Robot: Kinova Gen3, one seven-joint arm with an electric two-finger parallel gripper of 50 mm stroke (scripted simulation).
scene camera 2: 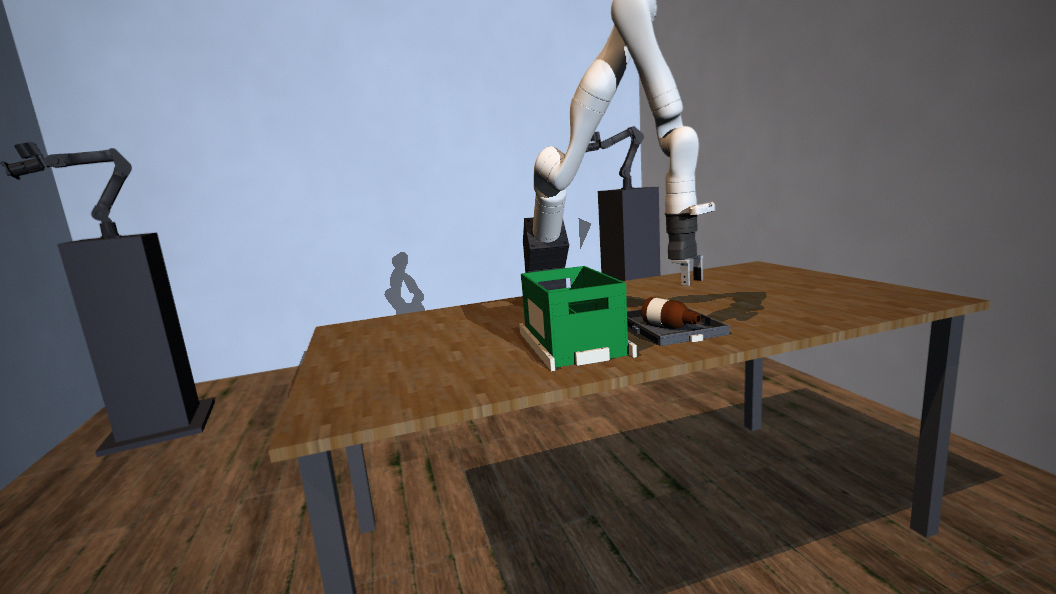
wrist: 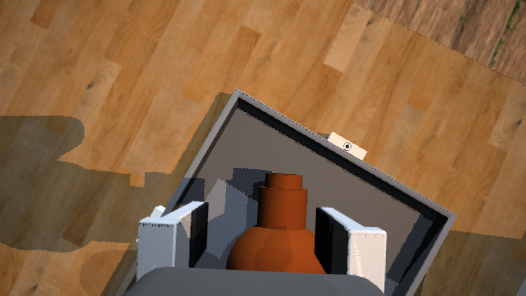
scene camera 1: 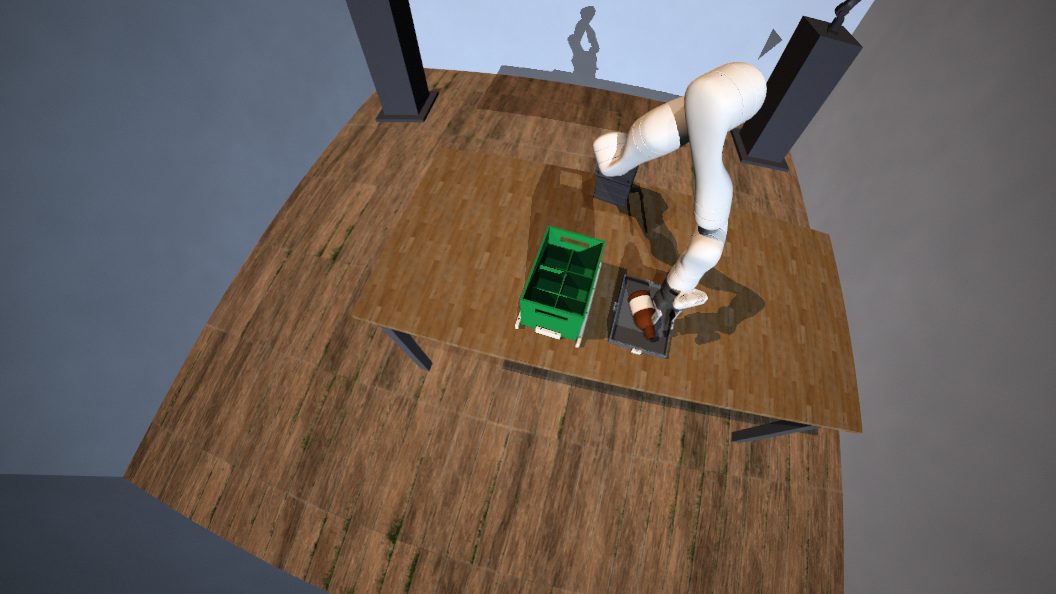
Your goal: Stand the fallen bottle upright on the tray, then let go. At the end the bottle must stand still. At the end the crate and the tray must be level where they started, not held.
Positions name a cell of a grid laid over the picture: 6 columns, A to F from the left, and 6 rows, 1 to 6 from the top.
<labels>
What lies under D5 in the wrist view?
A brown bottle.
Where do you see a brown bottle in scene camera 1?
D4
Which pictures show the green crate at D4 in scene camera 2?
Scene camera 2 and scene camera 1 only.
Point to a tray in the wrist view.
At C3
</labels>
